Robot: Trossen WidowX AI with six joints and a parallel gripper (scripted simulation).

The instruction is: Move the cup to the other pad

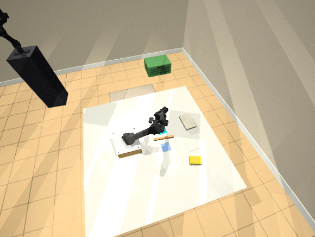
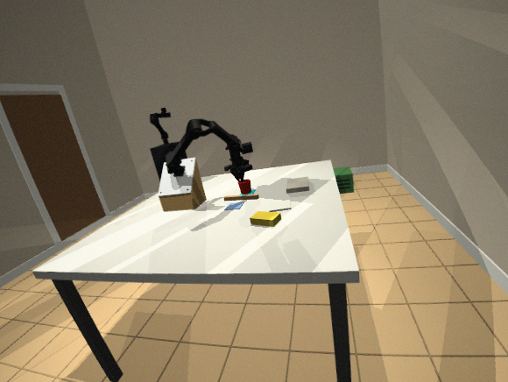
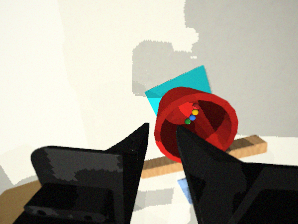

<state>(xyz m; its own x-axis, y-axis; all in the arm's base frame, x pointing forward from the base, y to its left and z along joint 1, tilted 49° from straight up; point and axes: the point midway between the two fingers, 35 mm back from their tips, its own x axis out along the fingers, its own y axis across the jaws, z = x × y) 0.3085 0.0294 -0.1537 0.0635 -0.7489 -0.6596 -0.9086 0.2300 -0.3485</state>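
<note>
My gripper tip is 3 cm short of the red cup, 1 cm to the left of it and 3 cm above it. Also, from my gripper tip: thin wooden strip 3 cm ahead, 11 cm to the right, 7 cm below; blue pad 3 cm ahead, 21 cm to the right, 8 cm below; cyan pad 3 cm ahead, 1 cm to the right, 8 cm below.
</note>
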